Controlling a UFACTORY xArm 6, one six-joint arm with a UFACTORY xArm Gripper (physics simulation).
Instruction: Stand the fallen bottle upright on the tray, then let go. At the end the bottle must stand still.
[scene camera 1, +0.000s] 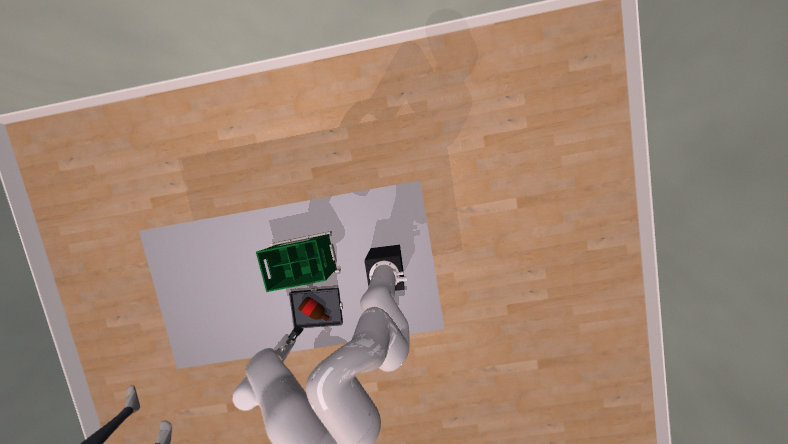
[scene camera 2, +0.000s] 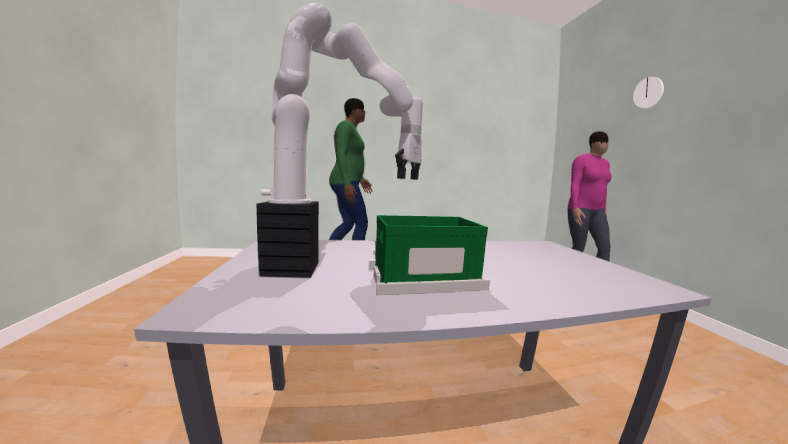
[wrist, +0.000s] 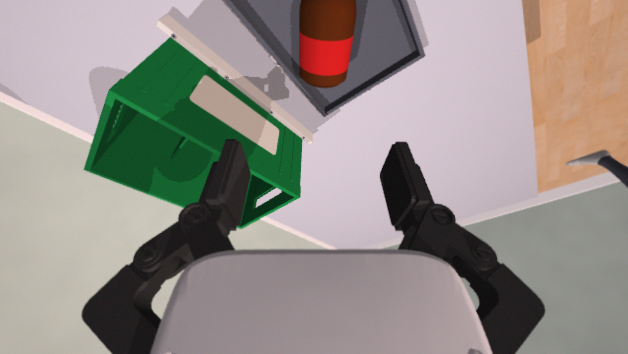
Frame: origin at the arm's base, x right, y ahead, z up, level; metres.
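Seen in the pictures: gripper, fingertip midpoint: (scene camera 1: 294, 336) (scene camera 2: 407, 179) (wrist: 316, 157); arm's base, origin of the base link: (scene camera 1: 384, 274) (scene camera 2: 290, 202).
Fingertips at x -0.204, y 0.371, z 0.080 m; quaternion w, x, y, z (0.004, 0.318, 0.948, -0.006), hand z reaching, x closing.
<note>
Pixels of each thing's middle, then the offset from my fingertips to it. Level surfaces: height alone.
- brown bottle with a red label, body centre: (wrist: 327, 21) (scene camera 1: 315, 310) dx -0.015, dy +0.007, dz -0.246 m
- shallow dark grey tray, body centre: (wrist: 328, 19) (scene camera 1: 316, 308) dx -0.014, dy +0.014, dz -0.275 m
- green crate with compartments, body centre: (wrist: 214, 146) (scene camera 2: 426, 250) (scene camera 1: 299, 261) dx +0.257, dy +0.040, dz -0.201 m
- table, its level: dz -0.288 m
A brown bottle with a red label (scene camera 1: 311, 307) (wrist: 325, 55) lies on its side in the shallow dark grey tray (scene camera 1: 333, 300) (wrist: 385, 45). In scene camera 1 its neck points to the lower right; in the wrist view its base faces my gripper and its neck is cut off by the top edge. The bottle and tray do not show in scene camera 2, where the crate stands in front. My gripper (scene camera 1: 298, 332) (scene camera 2: 407, 177) (wrist: 316, 157) is open and empty, with its fingers pointing down, above table height and apart from the bottle. In scene camera 1 it appears by the tray's lower left corner.
A green crate with compartments (scene camera 1: 297, 283) (scene camera 2: 397, 253) (wrist: 150, 95) stands beside the tray, with a pale rail (scene camera 2: 432, 287) (wrist: 240, 85) along its foot. My black base block (scene camera 1: 384, 254) (scene camera 2: 287, 239) stands on the table (scene camera 1: 204, 286) (scene camera 2: 551, 292). Two people (scene camera 2: 348, 148) (scene camera 2: 592, 184) are beyond the table.
</note>
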